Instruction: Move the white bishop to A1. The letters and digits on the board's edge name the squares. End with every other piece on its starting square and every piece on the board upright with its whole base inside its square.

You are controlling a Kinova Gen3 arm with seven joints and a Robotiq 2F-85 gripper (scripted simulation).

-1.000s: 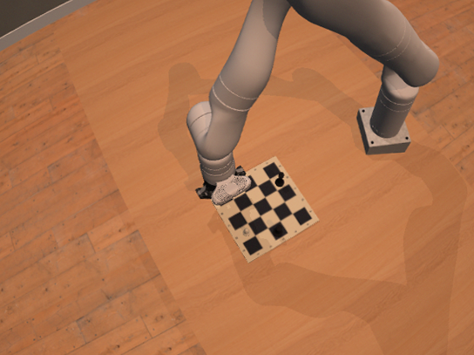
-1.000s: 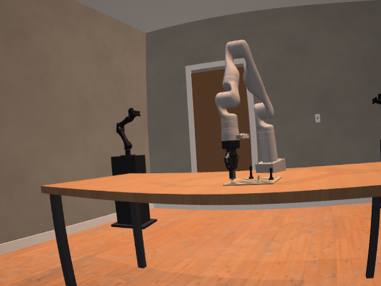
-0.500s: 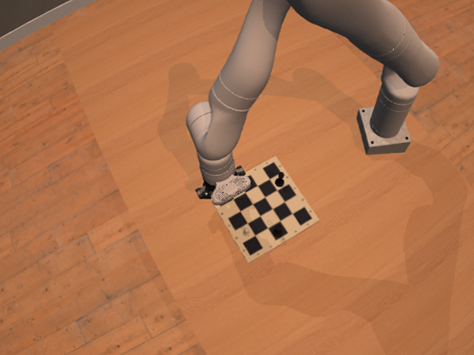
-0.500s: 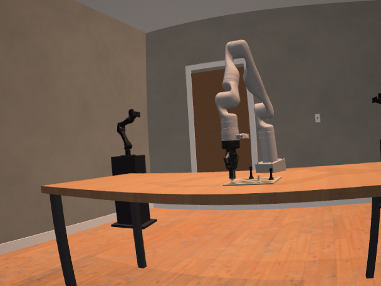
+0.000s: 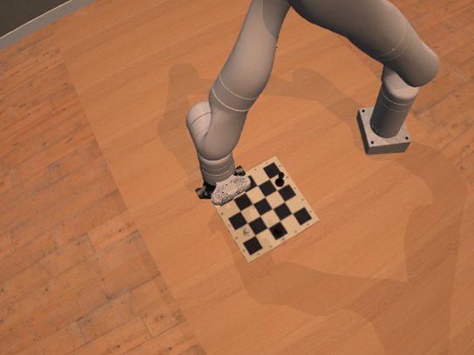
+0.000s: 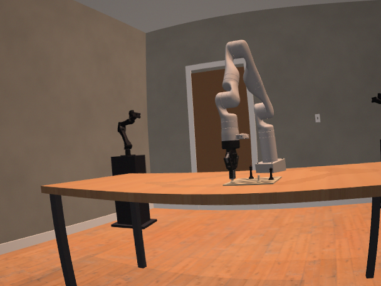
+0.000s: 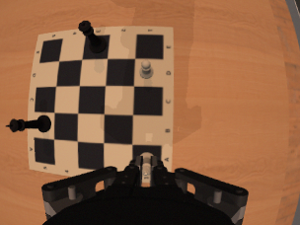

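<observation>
The chessboard lies 90 mm to the left of my hand, 60 mm behind it and 40 mm below it. The rest, counted from my hand: white piece (110 mm to the left, 20 mm below, 20 mm ahead).
</observation>
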